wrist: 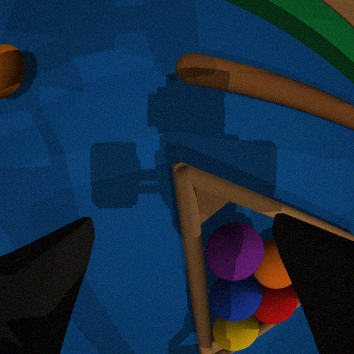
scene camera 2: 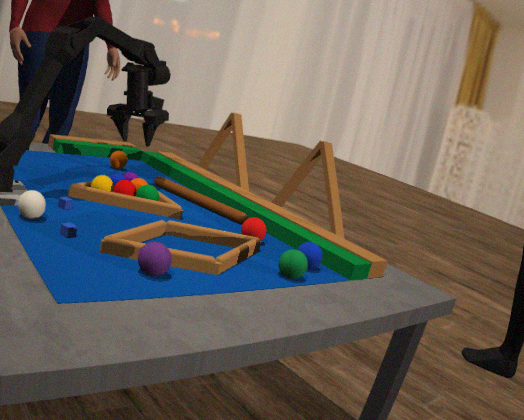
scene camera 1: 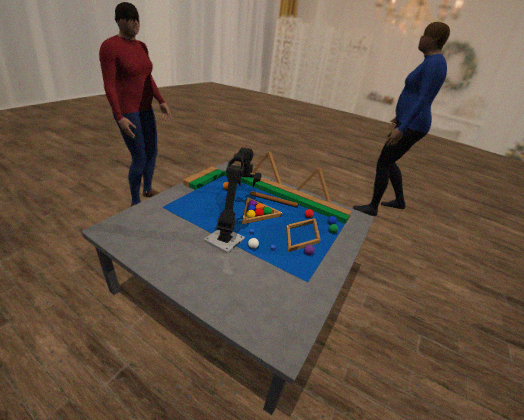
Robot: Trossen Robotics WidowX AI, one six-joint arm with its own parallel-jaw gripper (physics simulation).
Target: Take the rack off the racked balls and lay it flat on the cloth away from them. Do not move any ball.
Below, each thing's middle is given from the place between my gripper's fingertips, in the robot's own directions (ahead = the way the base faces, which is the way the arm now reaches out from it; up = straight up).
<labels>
My hand is 110 mm past the blue ball point(wrist: 233, 300), 90 mm to the left of it and 90 mm above it. Round my hand: rack point(scene camera 2: 164, 206) 120 mm to the right, 120 mm behind, 100 mm below; yellow ball point(wrist: 247, 328) 160 mm behind, 110 mm to the right, 90 mm below; cue stick point(scene camera 2: 235, 215) 160 mm to the right, 120 mm ahead, 100 mm below.
</labels>
